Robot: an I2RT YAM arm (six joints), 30 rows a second.
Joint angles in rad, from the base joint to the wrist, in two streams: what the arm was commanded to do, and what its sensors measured. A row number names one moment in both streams.
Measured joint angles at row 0:
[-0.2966 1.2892 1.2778 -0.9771 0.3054 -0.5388]
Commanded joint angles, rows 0 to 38:
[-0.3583 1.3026 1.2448 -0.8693 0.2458 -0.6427]
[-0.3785 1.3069 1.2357 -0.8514 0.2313 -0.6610]
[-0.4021 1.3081 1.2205 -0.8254 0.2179 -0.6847]
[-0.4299 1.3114 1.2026 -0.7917 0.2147 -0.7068]
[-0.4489 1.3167 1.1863 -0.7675 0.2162 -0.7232]
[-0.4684 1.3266 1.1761 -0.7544 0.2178 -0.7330]
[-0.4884 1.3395 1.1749 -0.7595 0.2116 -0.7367]
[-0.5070 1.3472 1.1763 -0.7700 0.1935 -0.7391]
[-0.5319 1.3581 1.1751 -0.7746 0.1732 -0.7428]
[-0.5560 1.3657 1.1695 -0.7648 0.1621 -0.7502]
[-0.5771 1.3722 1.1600 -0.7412 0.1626 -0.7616]
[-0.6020 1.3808 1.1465 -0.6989 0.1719 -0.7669]
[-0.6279 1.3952 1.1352 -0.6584 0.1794 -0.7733]
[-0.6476 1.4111 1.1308 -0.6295 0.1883 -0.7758]
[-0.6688 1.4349 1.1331 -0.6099 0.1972 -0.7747]
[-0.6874 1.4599 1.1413 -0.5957 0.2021 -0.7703]
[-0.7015 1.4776 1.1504 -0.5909 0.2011 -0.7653]
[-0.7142 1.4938 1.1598 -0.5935 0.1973 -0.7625]
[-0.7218 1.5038 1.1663 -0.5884 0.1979 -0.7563]
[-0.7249 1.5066 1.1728 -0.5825 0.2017 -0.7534]
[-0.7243 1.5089 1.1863 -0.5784 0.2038 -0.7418]
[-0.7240 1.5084 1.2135 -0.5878 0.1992 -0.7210]
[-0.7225 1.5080 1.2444 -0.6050 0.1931 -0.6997]
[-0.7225 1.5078 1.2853 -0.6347 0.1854 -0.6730]
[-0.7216 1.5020 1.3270 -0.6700 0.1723 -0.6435]
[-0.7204 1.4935 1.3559 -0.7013 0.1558 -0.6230]
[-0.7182 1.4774 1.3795 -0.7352 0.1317 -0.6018]
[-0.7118 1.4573 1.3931 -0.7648 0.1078 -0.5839]
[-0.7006 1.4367 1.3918 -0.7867 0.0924 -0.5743]
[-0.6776 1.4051 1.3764 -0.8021 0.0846 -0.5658]
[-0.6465 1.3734 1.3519 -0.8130 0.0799 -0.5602]
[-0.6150 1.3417 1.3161 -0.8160 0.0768 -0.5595]
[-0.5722 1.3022 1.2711 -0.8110 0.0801 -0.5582]
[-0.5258 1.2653 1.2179 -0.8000 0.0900 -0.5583]
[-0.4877 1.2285 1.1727 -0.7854 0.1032 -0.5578]
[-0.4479 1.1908 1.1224 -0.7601 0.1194 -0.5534]
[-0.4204 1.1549 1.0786 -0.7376 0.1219 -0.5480]
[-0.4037 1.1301 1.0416 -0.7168 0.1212 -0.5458]
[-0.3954 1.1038 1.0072 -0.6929 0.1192 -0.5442]
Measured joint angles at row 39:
[-0.4156 1.1389 1.0790 -0.7166 0.1150 -0.5762]
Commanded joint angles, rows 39 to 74:
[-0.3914 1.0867 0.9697 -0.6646 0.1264 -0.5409]
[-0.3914 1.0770 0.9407 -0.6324 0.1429 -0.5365]
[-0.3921 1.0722 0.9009 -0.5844 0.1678 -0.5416]
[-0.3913 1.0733 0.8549 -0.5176 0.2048 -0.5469]
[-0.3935 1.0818 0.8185 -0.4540 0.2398 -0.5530]
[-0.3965 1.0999 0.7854 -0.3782 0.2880 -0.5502]
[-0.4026 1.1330 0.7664 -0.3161 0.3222 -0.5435]
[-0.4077 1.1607 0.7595 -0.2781 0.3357 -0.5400]
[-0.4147 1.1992 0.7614 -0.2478 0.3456 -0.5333]
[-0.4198 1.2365 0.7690 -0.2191 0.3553 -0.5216]
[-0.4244 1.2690 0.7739 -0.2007 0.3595 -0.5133]
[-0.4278 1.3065 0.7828 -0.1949 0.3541 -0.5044]
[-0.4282 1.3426 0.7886 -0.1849 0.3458 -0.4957]
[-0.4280 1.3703 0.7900 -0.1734 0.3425 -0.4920]
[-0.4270 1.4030 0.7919 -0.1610 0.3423 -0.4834]
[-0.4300 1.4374 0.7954 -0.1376 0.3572 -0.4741]
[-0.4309 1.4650 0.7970 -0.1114 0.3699 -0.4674]
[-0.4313 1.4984 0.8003 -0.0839 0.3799 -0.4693]
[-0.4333 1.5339 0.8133 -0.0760 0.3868 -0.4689]
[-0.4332 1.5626 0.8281 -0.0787 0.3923 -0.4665]
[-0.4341 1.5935 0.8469 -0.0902 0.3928 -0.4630]
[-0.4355 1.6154 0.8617 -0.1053 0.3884 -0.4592]
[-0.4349 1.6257 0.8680 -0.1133 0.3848 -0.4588]
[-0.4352 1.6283 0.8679 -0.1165 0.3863 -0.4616]
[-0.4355 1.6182 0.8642 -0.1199 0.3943 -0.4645]
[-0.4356 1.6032 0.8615 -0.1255 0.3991 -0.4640]
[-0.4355 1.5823 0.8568 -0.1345 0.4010 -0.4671]
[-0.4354 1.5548 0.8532 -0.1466 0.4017 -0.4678]
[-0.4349 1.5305 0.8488 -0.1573 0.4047 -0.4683]
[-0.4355 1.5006 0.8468 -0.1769 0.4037 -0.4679]
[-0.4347 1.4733 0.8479 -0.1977 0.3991 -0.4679]
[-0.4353 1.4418 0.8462 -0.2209 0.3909 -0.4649]
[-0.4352 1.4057 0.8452 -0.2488 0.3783 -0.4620]
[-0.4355 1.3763 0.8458 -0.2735 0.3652 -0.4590]
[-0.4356 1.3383 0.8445 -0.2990 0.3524 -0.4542]
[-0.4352 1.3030 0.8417 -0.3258 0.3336 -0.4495]
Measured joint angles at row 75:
[-0.4309 1.3746 0.8444 -0.2253 0.3740 -0.4751]
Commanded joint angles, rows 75 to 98:
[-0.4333 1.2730 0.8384 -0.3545 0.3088 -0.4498]
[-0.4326 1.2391 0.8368 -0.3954 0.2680 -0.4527]
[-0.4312 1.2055 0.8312 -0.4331 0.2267 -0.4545]
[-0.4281 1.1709 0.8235 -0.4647 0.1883 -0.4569]
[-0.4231 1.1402 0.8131 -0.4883 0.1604 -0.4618]
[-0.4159 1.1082 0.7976 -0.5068 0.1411 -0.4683]
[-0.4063 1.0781 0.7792 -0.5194 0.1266 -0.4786]
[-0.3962 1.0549 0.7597 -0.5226 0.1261 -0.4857]
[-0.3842 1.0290 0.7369 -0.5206 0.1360 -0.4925]
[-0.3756 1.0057 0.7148 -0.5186 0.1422 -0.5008]
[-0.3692 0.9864 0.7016 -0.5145 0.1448 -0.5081]
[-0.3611 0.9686 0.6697 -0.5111 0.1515 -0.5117]
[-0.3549 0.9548 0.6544 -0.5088 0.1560 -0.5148]
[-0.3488 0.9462 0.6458 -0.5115 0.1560 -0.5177]
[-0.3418 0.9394 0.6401 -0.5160 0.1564 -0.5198]
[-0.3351 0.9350 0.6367 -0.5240 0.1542 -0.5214]
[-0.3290 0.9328 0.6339 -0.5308 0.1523 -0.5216]
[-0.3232 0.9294 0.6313 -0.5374 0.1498 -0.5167]
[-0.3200 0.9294 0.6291 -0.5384 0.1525 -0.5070]
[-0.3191 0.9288 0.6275 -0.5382 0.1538 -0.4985]
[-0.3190 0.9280 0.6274 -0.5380 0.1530 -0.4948]
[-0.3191 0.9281 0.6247 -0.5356 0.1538 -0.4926]
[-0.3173 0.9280 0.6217 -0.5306 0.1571 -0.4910]
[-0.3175 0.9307 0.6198 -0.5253 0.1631 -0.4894]
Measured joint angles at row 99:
[-0.3264 0.9398 0.6384 -0.5179 0.1650 -0.5060]
